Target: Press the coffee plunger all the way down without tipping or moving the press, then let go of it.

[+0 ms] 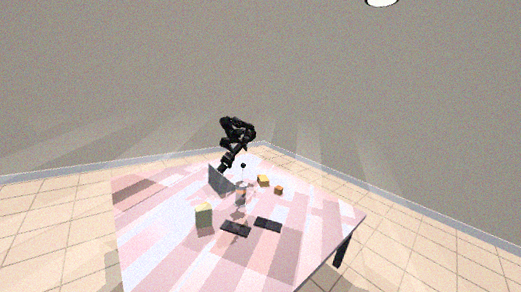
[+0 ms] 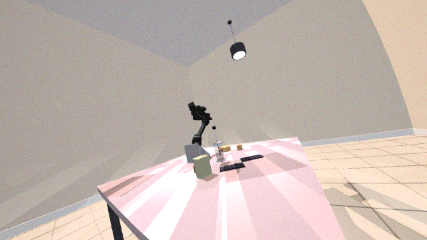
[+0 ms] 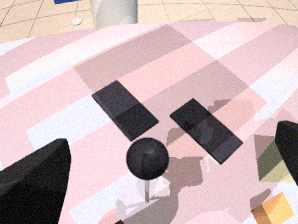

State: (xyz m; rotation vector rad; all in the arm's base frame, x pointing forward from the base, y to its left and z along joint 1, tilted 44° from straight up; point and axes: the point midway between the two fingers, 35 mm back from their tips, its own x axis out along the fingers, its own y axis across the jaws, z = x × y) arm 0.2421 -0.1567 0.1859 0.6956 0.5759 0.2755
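My gripper tip is 2 cm short of the coffee press, 2 cm to the right of it and 21 cm above it. Also, from my gripper tip: box: 11 cm ahead, 25 cm to the right, 29 cm below.
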